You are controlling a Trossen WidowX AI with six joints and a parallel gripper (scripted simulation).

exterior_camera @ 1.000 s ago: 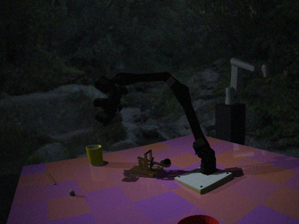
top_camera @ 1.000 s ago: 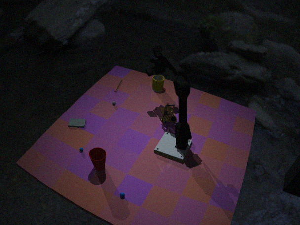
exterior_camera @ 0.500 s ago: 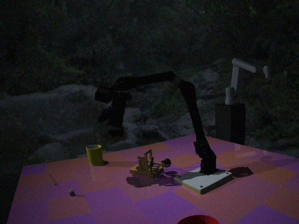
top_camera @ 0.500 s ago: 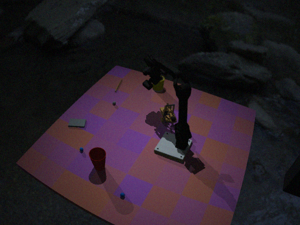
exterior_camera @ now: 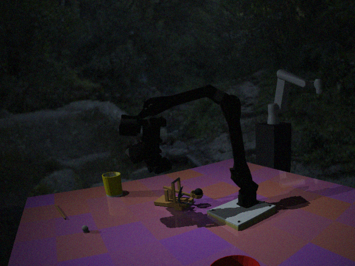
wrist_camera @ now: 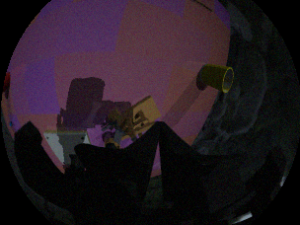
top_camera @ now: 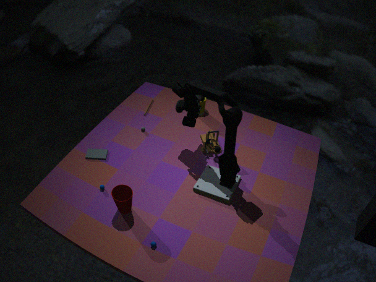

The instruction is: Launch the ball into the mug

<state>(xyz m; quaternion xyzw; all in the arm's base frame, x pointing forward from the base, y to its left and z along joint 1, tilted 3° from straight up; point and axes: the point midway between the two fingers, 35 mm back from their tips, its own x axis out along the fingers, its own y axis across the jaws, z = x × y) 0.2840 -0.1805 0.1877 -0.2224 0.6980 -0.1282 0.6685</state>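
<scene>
Now: the black ball 16 cm behind my gripper tip, 6 cm to the left of it and 10 cm below it. The rest, counted from my gripper tip: grey ball: 29 cm ahead, 7 cm to the left, 15 cm below; then wooden catapult: 11 cm behind, 2 cm to the left, 11 cm below; then yellow mug: 11 cm ahead, 27 cm to the right, 13 cm below.
</scene>
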